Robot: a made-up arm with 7 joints. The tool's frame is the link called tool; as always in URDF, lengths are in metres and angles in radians. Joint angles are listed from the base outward. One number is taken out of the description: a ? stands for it. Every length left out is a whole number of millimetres.
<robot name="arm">
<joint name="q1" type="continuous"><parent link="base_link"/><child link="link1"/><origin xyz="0 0 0.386"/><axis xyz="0 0 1"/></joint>
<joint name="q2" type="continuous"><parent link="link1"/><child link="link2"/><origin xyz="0 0 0" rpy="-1.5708 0 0"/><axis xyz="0 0 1"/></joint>
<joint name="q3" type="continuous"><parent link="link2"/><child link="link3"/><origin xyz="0 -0.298 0" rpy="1.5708 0 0"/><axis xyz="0 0 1"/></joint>
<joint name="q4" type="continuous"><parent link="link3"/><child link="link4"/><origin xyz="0.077 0 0" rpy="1.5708 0 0"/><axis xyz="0 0 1"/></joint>
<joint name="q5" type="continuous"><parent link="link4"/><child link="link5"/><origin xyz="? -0.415 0" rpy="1.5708 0 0"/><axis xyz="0 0 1"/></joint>
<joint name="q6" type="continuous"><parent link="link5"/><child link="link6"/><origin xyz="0 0 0" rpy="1.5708 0 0"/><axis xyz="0 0 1"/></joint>
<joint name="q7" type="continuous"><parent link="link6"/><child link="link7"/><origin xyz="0.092 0.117 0" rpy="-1.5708 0 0"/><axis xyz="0 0 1"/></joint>
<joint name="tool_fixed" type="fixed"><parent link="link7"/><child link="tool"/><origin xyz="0 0 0" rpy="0 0 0"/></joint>
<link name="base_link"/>
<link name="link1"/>
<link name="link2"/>
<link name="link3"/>
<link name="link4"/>
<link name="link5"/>
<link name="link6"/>
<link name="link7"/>
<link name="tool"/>
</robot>
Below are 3 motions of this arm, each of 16 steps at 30 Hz.
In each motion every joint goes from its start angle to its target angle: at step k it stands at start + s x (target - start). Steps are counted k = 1, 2, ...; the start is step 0. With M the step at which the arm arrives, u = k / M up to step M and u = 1 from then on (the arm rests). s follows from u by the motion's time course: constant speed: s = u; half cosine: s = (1 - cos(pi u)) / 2; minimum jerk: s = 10 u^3 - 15 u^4 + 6 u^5.
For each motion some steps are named. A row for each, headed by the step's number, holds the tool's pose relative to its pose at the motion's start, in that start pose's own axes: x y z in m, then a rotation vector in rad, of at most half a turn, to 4 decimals.
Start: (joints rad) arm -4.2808 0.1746 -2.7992 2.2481 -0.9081 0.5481 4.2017
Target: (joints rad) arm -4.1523 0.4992 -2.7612 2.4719 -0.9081 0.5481 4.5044
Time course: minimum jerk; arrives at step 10
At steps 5, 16:
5: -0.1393 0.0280 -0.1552 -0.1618 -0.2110 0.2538
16: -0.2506 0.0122 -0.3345 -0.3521 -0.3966 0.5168

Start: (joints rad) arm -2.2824 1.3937 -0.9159 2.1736 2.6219 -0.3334 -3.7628
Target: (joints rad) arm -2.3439 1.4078 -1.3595 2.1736 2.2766 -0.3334 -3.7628
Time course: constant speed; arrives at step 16
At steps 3, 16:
3: -0.0464 0.0217 0.0038 -0.0448 -0.0902 -0.0850
16: -0.2240 0.1257 -0.0310 -0.1829 -0.4926 -0.4712

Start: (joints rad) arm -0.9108 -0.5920 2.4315 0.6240 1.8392 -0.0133 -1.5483
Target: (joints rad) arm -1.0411 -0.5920 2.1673 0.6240 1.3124 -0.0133 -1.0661
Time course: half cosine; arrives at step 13
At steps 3, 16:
3: 0.0060 0.0209 -0.0001 -0.0226 0.0007 0.0364
16: 0.0213 0.1661 -0.0115 -0.1852 -0.0028 0.2853

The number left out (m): 0.094
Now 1 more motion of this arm.
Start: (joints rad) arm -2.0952 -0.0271 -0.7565 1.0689 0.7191 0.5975 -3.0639
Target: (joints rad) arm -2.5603 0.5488 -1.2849 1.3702 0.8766 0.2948 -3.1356
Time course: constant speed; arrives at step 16
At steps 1, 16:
1: -0.0262 -0.0265 -0.0087 0.0315 -0.0606 0.0398
16: -0.2017 -0.3769 -0.3342 0.6947 -0.9666 0.3692

